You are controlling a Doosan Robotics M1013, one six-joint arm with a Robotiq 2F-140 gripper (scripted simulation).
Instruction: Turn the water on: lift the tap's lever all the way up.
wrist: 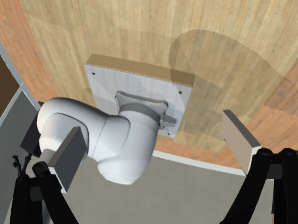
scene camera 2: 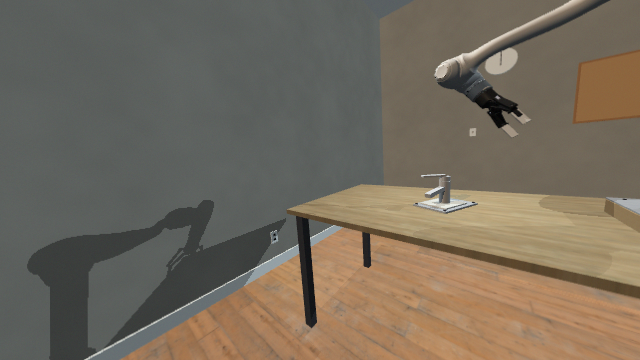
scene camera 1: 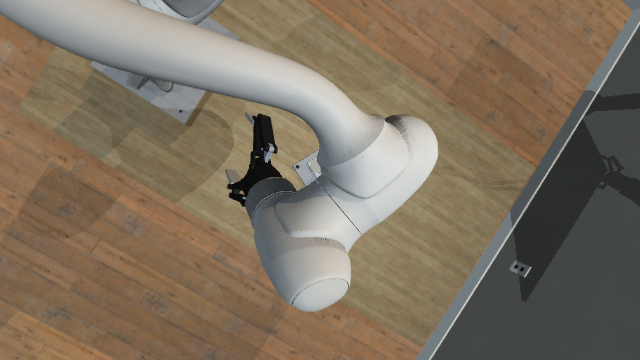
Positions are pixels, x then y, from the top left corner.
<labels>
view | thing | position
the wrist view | gripper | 151,131
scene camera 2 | gripper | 520,129
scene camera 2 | metal tap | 443,202
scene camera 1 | gripper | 240,143
</labels>
